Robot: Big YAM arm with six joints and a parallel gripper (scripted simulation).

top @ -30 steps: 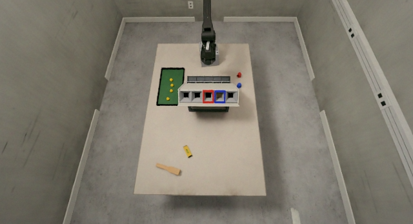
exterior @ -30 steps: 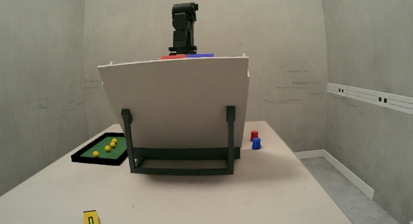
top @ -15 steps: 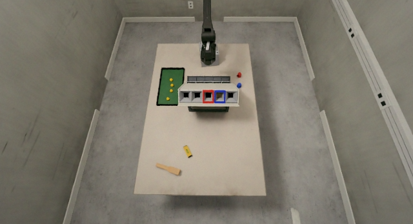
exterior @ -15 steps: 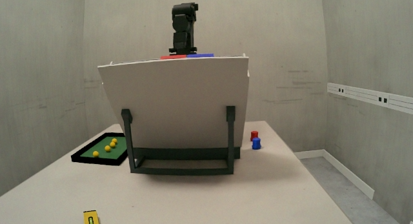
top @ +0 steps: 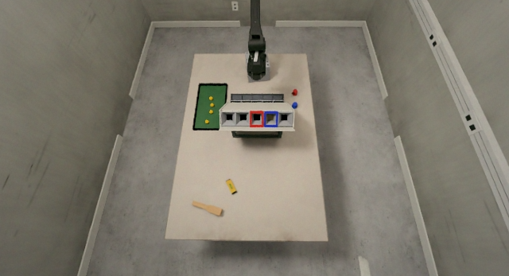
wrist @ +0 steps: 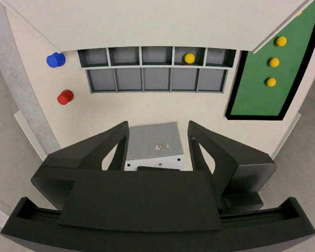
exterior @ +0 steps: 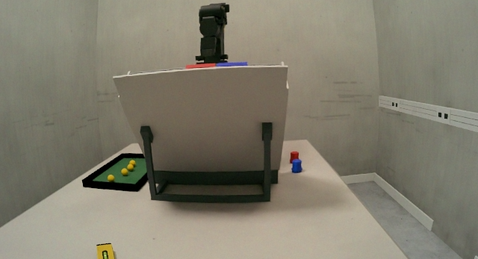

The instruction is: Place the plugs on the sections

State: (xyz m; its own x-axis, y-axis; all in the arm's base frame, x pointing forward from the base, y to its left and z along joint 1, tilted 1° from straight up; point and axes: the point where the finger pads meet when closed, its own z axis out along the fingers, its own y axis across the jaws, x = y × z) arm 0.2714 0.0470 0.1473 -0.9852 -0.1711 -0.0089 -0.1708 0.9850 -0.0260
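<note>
My hand is 32 cm to the left of the green marble tray, 29 cm above it and 8 cm short of it. The rest, counted from my hand: blue band (28 cm ahead, 13 cm to the left, 2 cm above); cover (14 cm ahead, 9 cm below, 3 cm to the left); red band (29 cm ahead, 5 cm to the left, 2 cm above).
</note>
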